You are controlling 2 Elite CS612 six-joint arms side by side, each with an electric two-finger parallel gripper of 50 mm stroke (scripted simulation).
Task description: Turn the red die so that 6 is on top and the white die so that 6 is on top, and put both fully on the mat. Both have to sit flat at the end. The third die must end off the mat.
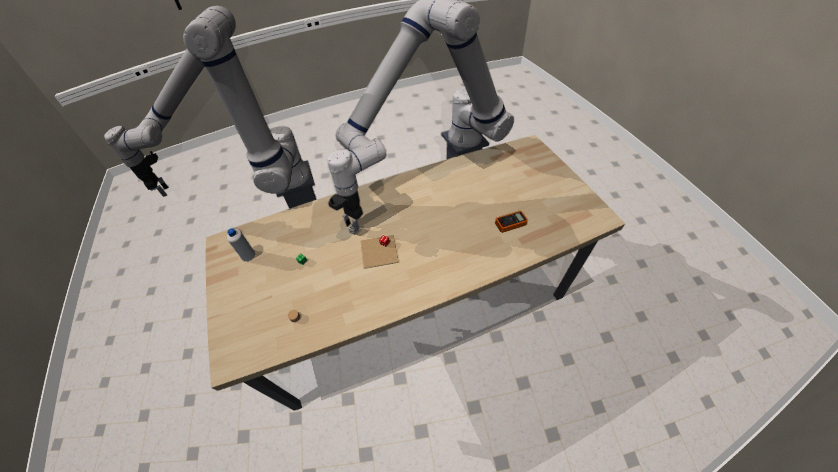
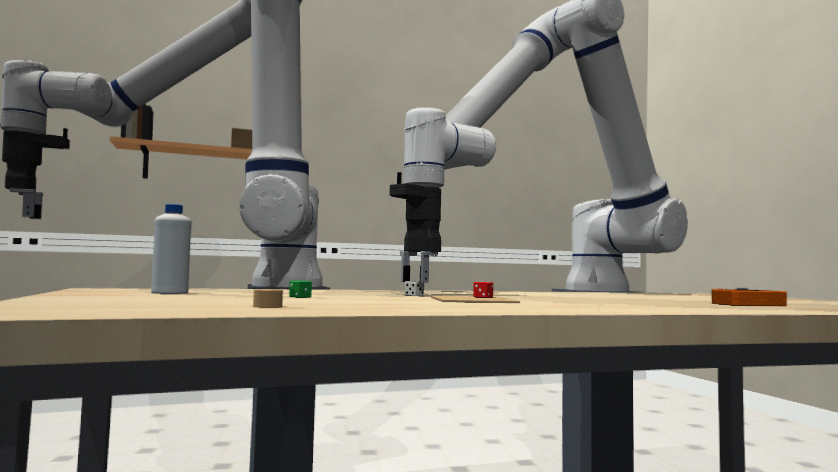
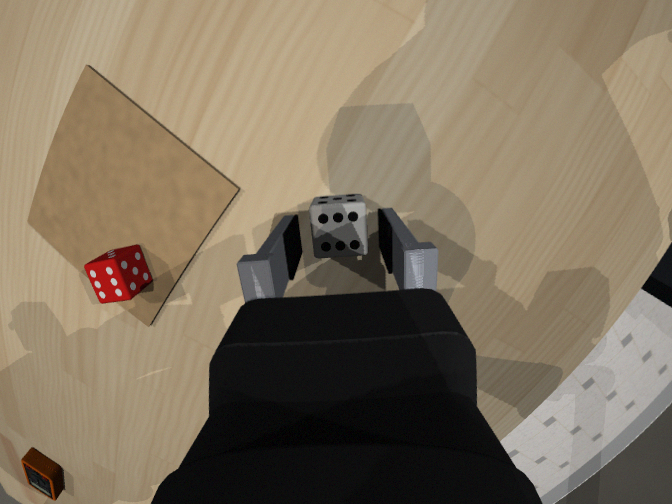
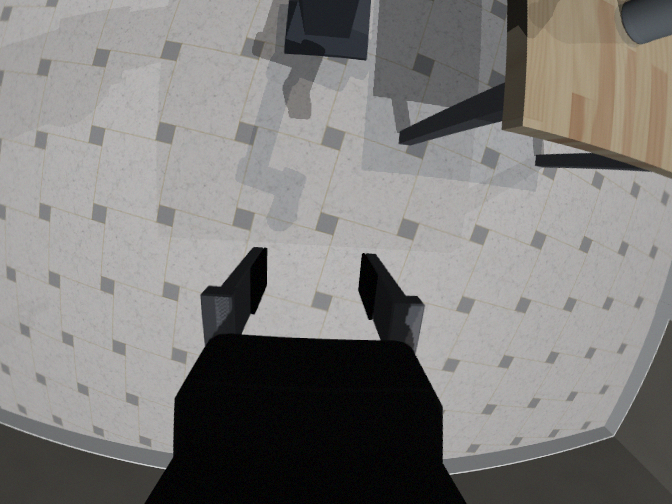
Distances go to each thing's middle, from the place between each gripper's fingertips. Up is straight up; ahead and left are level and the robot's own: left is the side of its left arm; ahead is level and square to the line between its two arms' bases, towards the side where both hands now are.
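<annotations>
From my right hand [image 2: 31, 217], the brown mat [image 1: 374, 254] is 93 cm to the left, 55 cm ahead and 17 cm below. The red die [image 3: 118, 275], measured from that same hand, is 96 cm to the left, 52 cm ahead and 16 cm below, and I can see the grey bottle [image 2: 172, 235] 39 cm ahead of my right hand, 37 cm to the left of it and 9 cm below it.
From my left gripper [image 2: 414, 282], the grey bottle is 480 mm to the right, 40 mm above and 20 mm behind. Counting from that left hand again, you'd find the orange multimeter [image 2: 741, 296] 660 mm to the left, 180 mm ahead and 30 mm below, while the red die is 110 mm ahead, 110 mm to the left and 30 mm below. As for the brown mat, my left gripper is 140 mm short of it, 40 mm above it and 80 mm to the right of it.
</annotations>
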